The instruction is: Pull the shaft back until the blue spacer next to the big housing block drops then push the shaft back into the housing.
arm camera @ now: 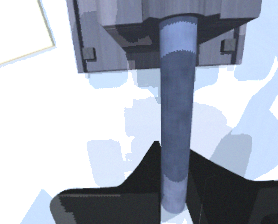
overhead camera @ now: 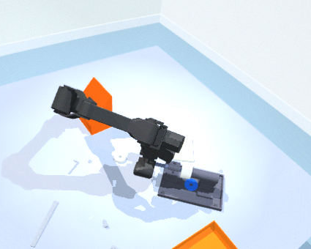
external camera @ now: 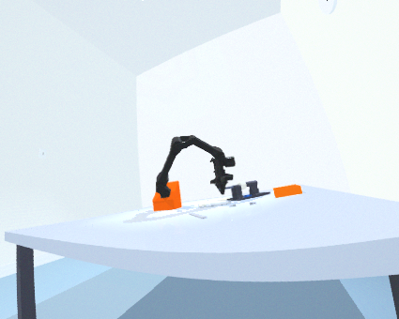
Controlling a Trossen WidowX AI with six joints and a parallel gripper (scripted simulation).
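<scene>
Now: gripper tip 6 cm short of the grey-blue shaft, 5 cm to the right of it and 4 cm below it. From my gripper tip the other things lie so: thin blue spacer: 14 cm ahead, 10 cm to the left, 4 cm below; then cream sheet: 20 cm to the left, 4 cm below; then orange tray: 34 cm ahead, 6 cm to the right, 4 cm below.
</scene>
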